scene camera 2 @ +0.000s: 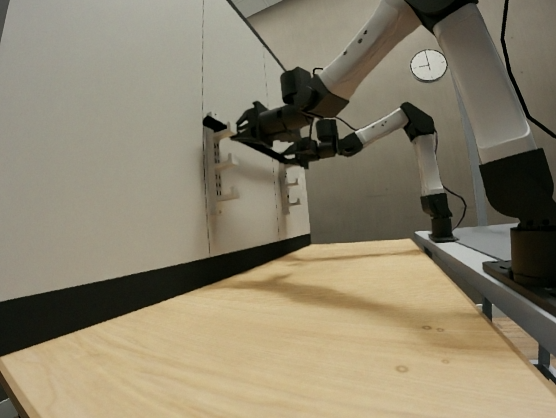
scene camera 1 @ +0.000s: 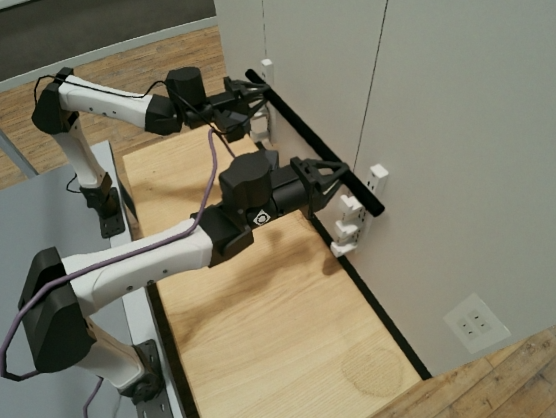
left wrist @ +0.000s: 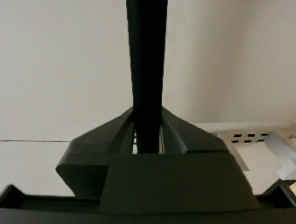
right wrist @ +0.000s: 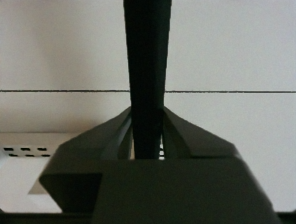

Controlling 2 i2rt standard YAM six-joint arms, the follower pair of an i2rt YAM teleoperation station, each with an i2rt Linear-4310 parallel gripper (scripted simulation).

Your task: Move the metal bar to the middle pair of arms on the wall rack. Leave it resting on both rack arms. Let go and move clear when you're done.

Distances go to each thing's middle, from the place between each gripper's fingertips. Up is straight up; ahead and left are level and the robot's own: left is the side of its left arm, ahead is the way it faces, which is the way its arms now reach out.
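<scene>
My right hand (scene camera 1: 347, 170) is 150 mm to the right of the black metal bar (scene camera 1: 323, 151). As for the bar itself, it is 150 mm to the right of my left hand.
</scene>
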